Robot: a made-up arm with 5 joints. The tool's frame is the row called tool. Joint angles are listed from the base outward.
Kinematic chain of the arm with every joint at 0, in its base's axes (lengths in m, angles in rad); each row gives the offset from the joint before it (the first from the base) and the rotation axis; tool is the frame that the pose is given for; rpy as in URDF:
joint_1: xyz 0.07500 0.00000 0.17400 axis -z
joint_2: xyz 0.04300 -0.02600 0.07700 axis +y
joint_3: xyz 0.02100 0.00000 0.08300 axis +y
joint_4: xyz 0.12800 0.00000 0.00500 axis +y
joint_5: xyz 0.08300 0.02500 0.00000 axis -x
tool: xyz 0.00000 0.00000 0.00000 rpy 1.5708 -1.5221 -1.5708
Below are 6 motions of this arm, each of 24 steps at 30 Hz.
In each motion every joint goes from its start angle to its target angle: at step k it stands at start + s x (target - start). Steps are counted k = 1, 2, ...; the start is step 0. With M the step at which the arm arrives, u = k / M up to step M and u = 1 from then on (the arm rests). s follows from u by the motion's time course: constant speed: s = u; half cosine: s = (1 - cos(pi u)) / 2; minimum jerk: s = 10 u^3 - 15 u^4 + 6 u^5.
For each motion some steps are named. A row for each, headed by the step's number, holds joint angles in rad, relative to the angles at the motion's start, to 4 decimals.
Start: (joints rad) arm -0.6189 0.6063 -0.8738 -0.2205 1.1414
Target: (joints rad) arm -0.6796 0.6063 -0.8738 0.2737 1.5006
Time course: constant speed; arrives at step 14
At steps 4, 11, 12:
4: -0.0173 0.0000 0.0000 0.1412 0.1026
11: -0.0477 0.0000 0.0000 0.3883 0.2822
12: -0.0520 0.0000 0.0000 0.4236 0.3079

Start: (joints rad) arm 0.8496 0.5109 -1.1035 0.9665 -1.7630
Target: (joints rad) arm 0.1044 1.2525 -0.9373 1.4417 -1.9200
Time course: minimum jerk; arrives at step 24
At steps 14, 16, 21, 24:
14: -0.4869 0.4845 0.1086 0.3105 -0.1026
16: -0.5888 0.5860 0.1313 0.3755 -0.1240
21: -0.7332 0.7297 0.1635 0.4676 -0.1545
24: -0.7452 0.7416 0.1662 0.4752 -0.1570

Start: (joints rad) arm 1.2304 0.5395 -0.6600 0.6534 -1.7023
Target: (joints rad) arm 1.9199 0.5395 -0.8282 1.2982 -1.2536
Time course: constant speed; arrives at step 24
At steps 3, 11, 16, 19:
3: 0.0862 0.0000 -0.0210 0.0806 0.0561
11: 0.3160 0.0000 -0.0771 0.2955 0.2057
16: 0.4597 0.0000 -0.1121 0.4299 0.2991
19: 0.5459 0.0000 -0.1332 0.5105 0.3552

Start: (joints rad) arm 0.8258 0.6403 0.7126 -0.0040 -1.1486
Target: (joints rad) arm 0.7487 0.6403 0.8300 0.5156 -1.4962
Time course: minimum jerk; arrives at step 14
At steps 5, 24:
5: -0.0190 0.0000 0.0289 0.1280 -0.0856
24: -0.0771 0.0000 0.1174 0.5196 -0.3476

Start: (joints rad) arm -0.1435 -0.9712 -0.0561 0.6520 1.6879
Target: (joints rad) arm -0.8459 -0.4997 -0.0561 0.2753 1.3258
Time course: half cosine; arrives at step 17
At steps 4, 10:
4: -0.0917 0.0615 0.0000 -0.0492 -0.0473
10: -0.4473 0.3003 0.0000 -0.2399 -0.2306

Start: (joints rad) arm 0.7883 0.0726 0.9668 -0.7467 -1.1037
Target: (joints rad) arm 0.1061 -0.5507 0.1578 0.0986 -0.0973
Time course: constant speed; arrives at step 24
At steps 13, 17, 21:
13: -0.3695 -0.3376 -0.4382 0.4579 0.5451
17: -0.4832 -0.4415 -0.5730 0.5988 0.7129
21: -0.5969 -0.5454 -0.7079 0.7396 0.8806

